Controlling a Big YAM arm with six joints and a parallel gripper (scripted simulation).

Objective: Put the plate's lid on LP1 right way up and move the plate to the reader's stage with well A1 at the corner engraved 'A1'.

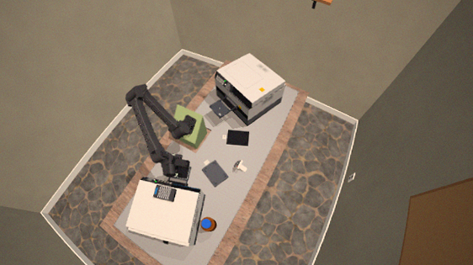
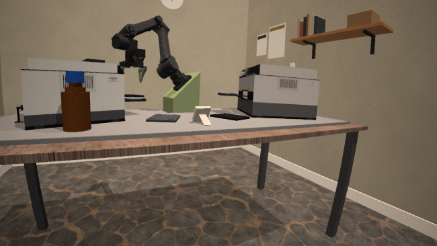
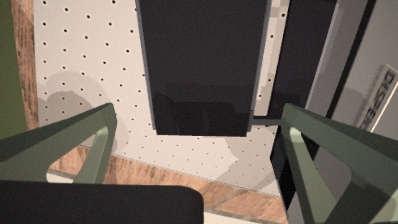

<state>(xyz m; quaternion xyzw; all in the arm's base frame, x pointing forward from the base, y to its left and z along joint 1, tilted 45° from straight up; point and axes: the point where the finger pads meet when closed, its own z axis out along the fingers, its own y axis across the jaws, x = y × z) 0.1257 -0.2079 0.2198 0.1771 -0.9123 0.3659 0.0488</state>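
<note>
Now: hand 10 mm past the dark lid and 70 mm above it. From my hand the other things lie so: lidded white well plate: 10 mm behind, 80 mm below; then brown capped bottle: 350 mm ahead, 190 mm to the right, 50 mm below; then grey pad: 190 mm ahead, 130 mm to the left, 160 mm below.
</note>
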